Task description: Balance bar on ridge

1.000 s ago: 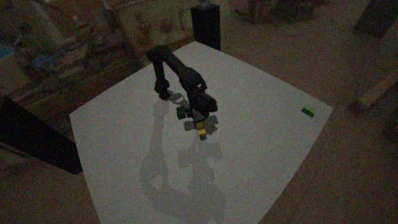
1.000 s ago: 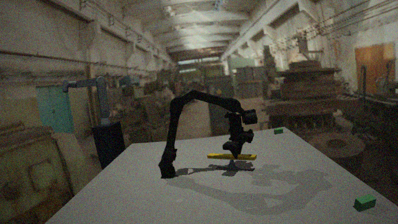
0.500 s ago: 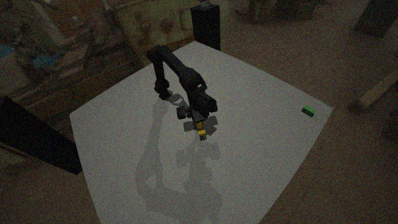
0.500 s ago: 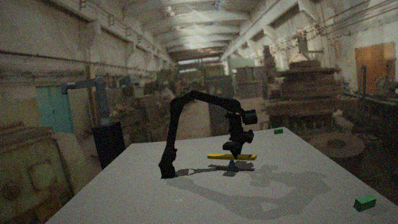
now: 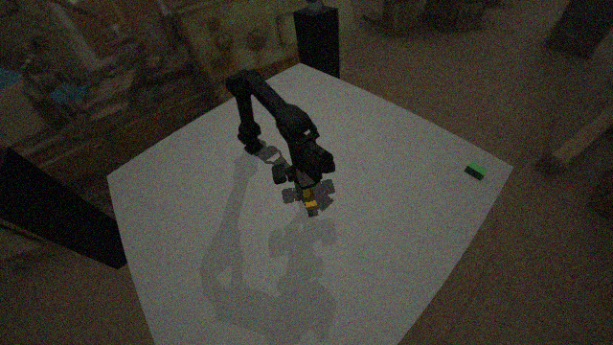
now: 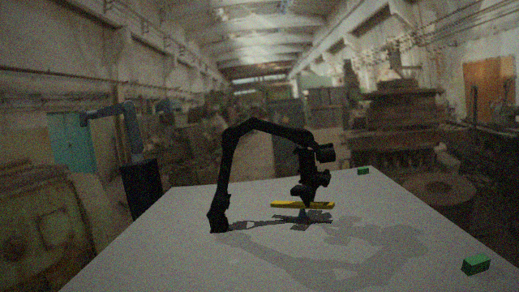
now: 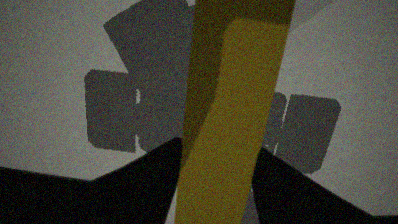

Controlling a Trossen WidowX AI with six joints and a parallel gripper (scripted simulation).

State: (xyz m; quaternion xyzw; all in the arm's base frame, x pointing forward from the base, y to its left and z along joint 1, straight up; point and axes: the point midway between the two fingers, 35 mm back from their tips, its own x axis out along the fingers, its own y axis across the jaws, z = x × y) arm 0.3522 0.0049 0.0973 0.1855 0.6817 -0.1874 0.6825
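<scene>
Now: the yellow bar 3 cm behind my gripper tip and 2 cm to the left of it.
</scene>
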